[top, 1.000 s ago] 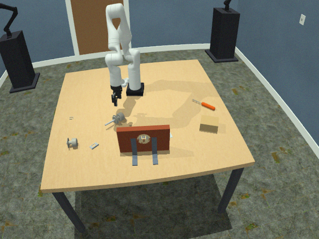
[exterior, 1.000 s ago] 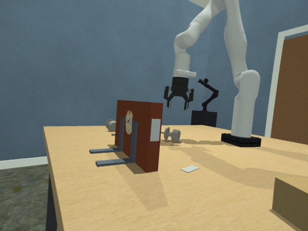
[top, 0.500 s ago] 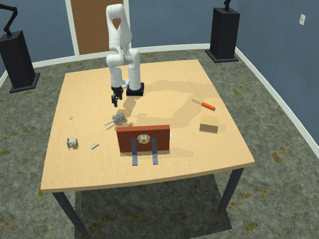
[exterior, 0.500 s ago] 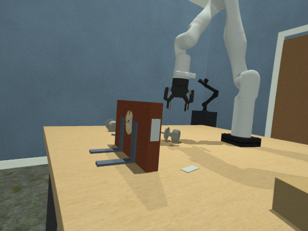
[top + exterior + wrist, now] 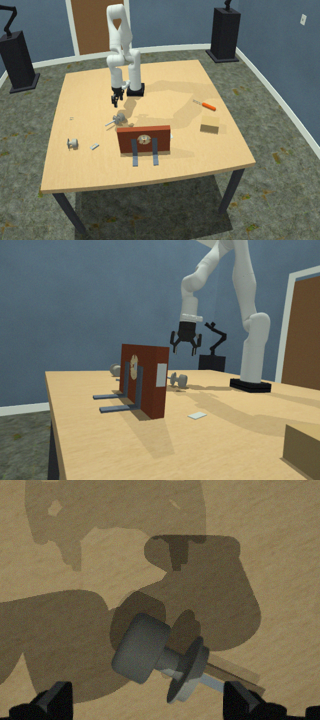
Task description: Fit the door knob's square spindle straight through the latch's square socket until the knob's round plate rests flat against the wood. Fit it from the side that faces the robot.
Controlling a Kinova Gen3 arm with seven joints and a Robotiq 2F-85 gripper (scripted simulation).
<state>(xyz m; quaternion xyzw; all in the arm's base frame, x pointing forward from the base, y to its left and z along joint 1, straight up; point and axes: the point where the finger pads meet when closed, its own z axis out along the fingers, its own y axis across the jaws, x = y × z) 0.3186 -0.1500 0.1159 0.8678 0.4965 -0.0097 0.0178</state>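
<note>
Now: the door knob 13 cm below my hand, 3 cm to the right of it and 2 cm ahead of it. Also, from my hand: tan box: 57 cm to the left, 20 cm ahead, 13 cm below; wooden slab: 30 cm ahead, 11 cm to the left, 6 cm below.
</note>
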